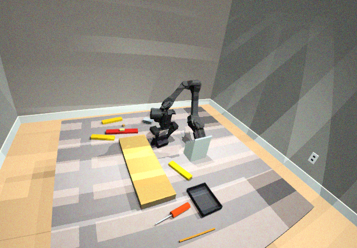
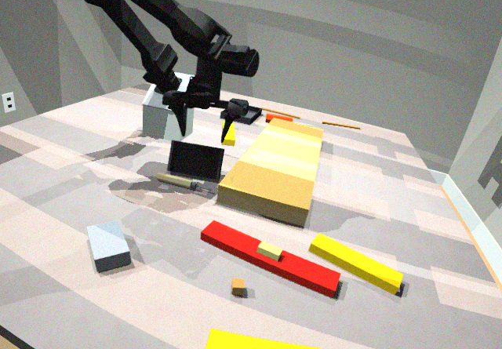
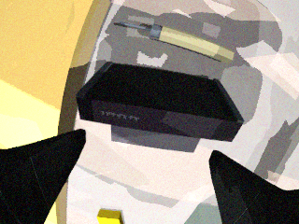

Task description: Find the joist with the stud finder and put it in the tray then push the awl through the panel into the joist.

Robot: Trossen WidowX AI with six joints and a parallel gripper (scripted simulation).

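Now: gripper tip 20 mm past the stud finder, 10 mm to the left of it and 50 mm above it. The rest, counted from my gripper tip: awl (20 mm ahead, 90 mm to the right, 70 mm below); red level (240 mm ahead, 210 mm to the right, 60 mm below); grey-blue block (20 mm ahead, 320 mm to the right, 60 mm below).
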